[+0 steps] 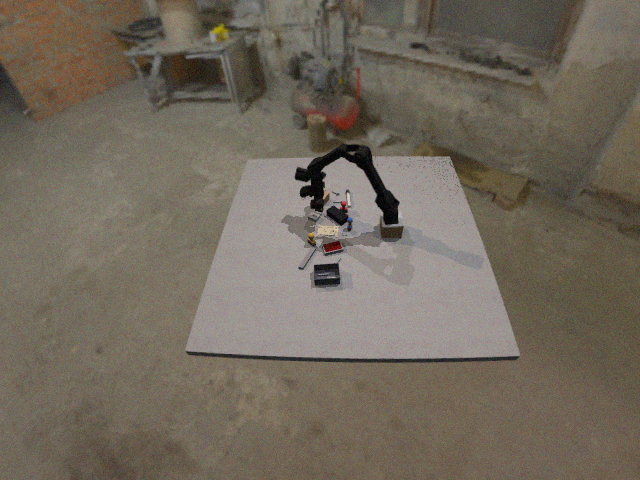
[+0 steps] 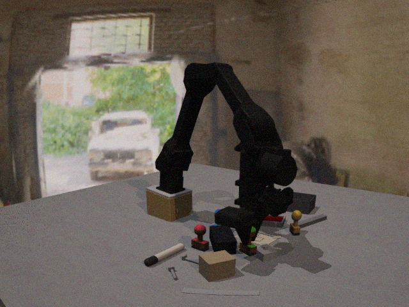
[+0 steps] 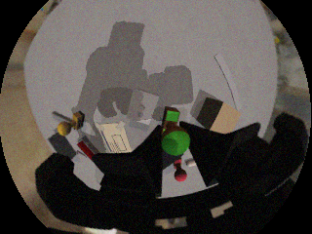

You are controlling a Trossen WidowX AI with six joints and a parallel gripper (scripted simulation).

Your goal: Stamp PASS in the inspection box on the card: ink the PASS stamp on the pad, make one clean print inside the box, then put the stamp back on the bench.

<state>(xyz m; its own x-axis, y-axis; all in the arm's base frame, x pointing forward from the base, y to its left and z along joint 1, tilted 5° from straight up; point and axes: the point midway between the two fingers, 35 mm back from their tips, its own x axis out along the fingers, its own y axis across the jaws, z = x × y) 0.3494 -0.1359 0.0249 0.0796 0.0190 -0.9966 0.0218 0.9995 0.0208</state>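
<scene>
Right now my gripper tip is 4 cm to the right of the grey block, 3 cm short of it and 3 cm above it. From my gripper tip the other things lie so: green-knobbed stamp right at my gripper tip; then brown box 10 cm to the right, 2 cm below, 2 cm behind; then dark block 9 cm behind, 4 cm to the left, 3 cm below.
</scene>
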